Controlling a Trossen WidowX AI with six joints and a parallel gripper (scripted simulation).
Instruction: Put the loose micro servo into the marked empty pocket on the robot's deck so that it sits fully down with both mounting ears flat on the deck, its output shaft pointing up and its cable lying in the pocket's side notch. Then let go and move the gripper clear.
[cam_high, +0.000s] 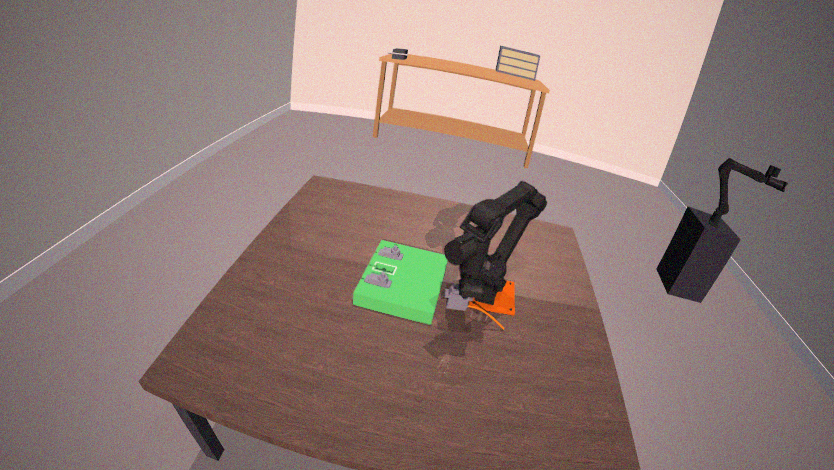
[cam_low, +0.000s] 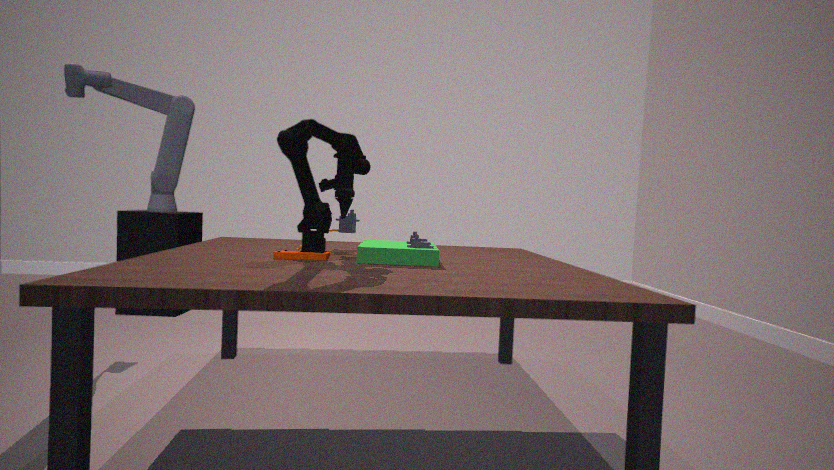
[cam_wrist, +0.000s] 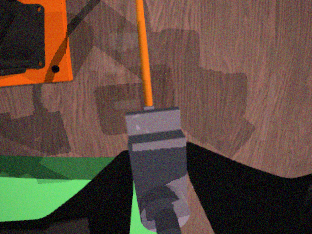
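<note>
Right now the green deck is 160 mm ahead of my gripper tip, 110 mm to the right of it and 90 mm below it.
</note>
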